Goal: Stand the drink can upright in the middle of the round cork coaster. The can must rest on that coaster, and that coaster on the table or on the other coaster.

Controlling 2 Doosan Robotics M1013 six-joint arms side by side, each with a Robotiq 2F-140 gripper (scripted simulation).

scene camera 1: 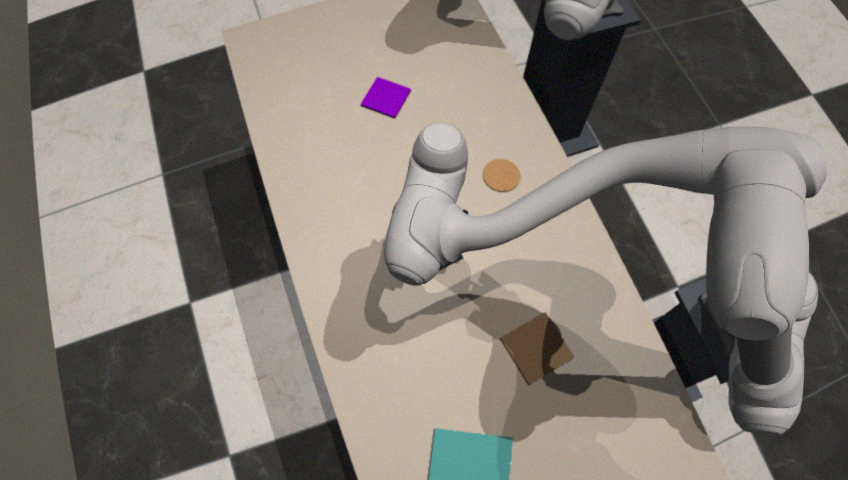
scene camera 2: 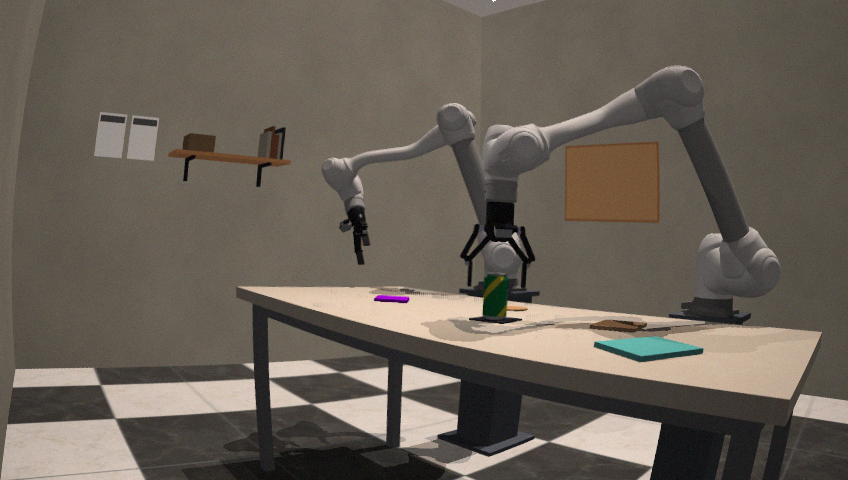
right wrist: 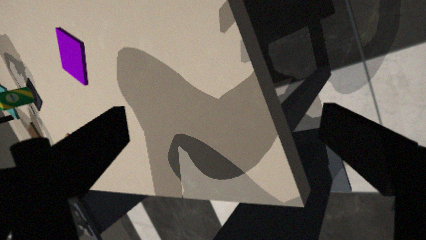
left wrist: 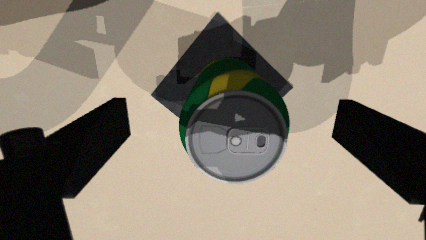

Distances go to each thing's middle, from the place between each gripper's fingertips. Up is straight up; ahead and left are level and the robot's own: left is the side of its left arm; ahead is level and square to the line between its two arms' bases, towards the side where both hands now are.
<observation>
Now: left hand 1 cm past the dark square coaster point(left wrist: 218, 39) and 10 cm above it. Round my left hand: brown square point(scene camera 1: 537, 348) (18 cm behind, 31 cm to the left, 9 cm below); purple square point(scene camera 1: 385, 97) (1 cm ahead, 49 cm to the right, 9 cm below); teal square point(scene camera 2: 641, 349) (6 cm ahead, 55 cm to the left, 9 cm below).
The purple square lies 50 cm to the left of my right hand, 17 cm ahead of it and 14 cm below it. Also, from my right hand: dark square coaster: 99 cm to the left, 16 cm ahead, 14 cm below; then brown square: 130 cm to the left, 14 cm below, 1 cm behind.
</observation>
